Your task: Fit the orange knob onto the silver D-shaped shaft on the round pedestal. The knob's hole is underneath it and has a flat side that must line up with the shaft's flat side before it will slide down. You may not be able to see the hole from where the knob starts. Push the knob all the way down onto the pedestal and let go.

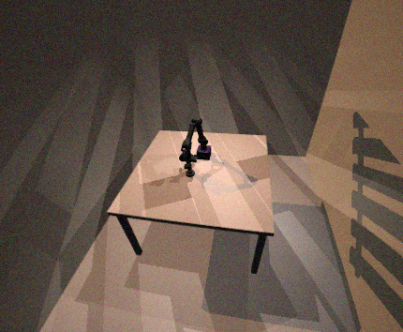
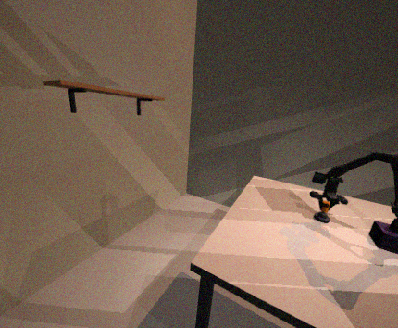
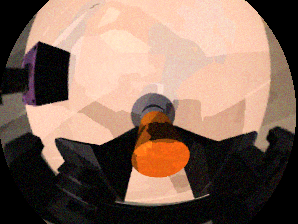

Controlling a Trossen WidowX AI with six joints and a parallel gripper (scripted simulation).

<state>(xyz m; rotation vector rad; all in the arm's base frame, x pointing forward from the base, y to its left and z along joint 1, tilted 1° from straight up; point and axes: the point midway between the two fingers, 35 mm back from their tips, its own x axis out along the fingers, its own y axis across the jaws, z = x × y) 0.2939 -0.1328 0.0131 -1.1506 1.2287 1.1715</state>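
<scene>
My gripper tip is 30 mm below the orange knob. The rest, counted from my gripper tip: round dark pedestal: 40 mm below.
</scene>
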